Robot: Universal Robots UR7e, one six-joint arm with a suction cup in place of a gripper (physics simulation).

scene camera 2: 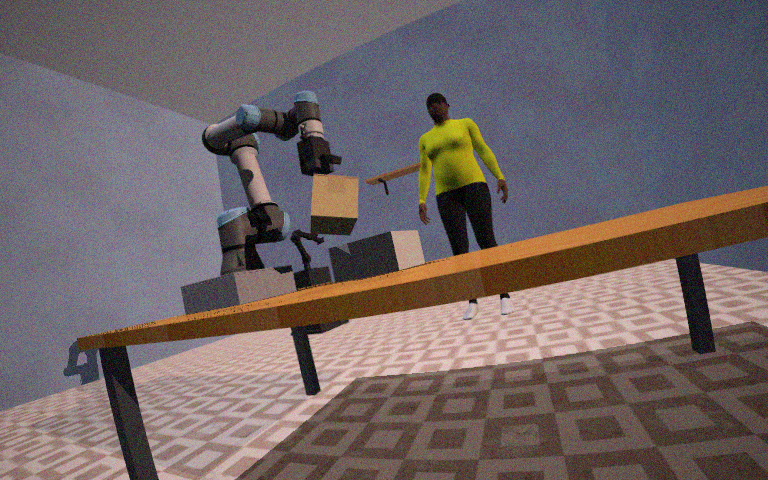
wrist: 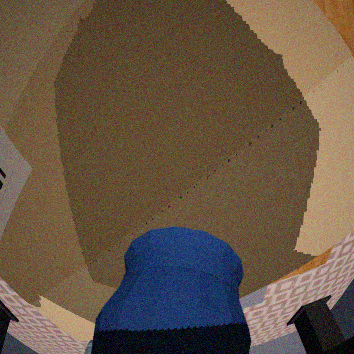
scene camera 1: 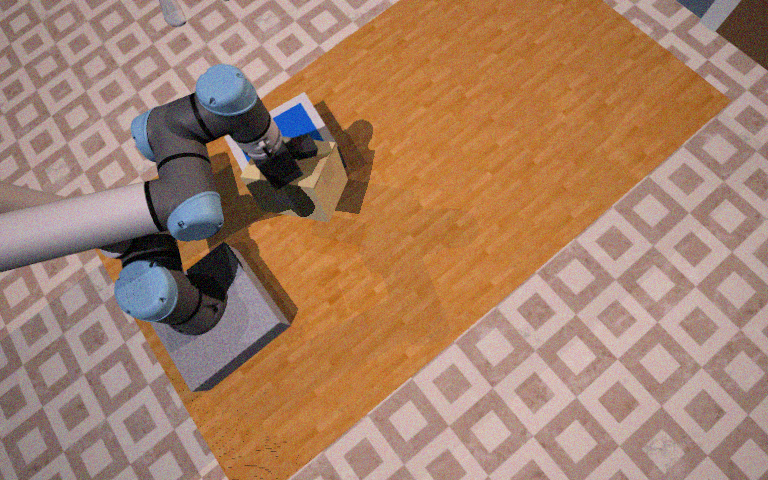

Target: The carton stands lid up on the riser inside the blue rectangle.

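Pixels of known places: hand at its tool point: (wrist: 172, 250); arm's base at its link origin: (scene camera 2: 243, 275) (scene camera 1: 196, 304).
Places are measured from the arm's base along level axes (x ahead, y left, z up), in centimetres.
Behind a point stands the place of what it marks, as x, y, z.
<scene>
The tan carton (scene camera 1: 332, 183) @[43.9, 3.1, 14.7] (scene camera 2: 334, 195) @[43.7, 2.9, 14.9] (wrist: 175, 125) @[40.6, 6.7, 20.6] hangs in the air from my suction gripper (scene camera 2: 325, 173) @[36.4, 6.7, 20.0] (wrist: 182, 232), with its seamed lid face up against the blue cup. In scene camera 2 its underside shows and it looks roughly level. The grey riser (scene camera 1: 310, 107) @[49.4, 32.2, 2.7] (scene camera 2: 407, 249) @[50.4, 26.1, -3.5] stands on the table, with the blue rectangle (scene camera 1: 294, 120) @[43.9, 31.0, 2.8] on its top. In scene camera 1 the carton overlaps the riser's near side and hides part of the rectangle. The exact gap between carton and riser is hard to tell. The cup contact is hidden in both scene views.
A grey block (scene camera 1: 249, 333) @[8.9, -13.2, 0.0] (scene camera 2: 209, 294) @[4.5, -16.4, -4.6] stands under the arm's base on the wooden table (scene camera 1: 509, 141) @[93.4, -0.2, -9.3] (scene camera 2: 481, 271) @[87.8, -32.8, -9.7]. A person in a yellow top (scene camera 2: 453, 152) stands behind the table. A dark stand (scene camera 2: 308, 249) and another wooden table (scene camera 2: 396, 172) show farther back.
</scene>
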